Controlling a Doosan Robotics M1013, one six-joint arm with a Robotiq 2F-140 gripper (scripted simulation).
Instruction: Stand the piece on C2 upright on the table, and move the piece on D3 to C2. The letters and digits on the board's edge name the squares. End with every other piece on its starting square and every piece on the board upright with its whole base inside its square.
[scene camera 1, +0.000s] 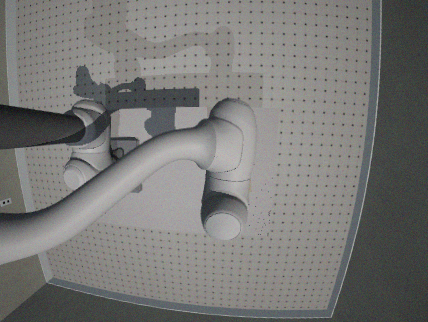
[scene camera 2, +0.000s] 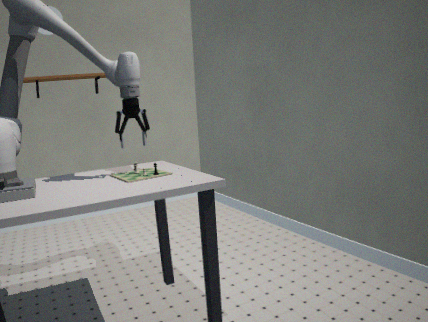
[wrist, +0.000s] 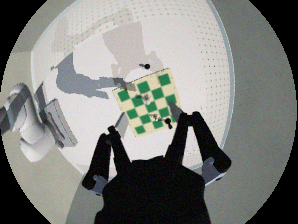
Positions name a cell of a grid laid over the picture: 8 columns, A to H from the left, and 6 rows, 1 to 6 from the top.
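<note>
My own gripper (scene camera 2: C3) is in my sight, and the wrist view lets me see the gripper (wrist: D3) as well.
</note>
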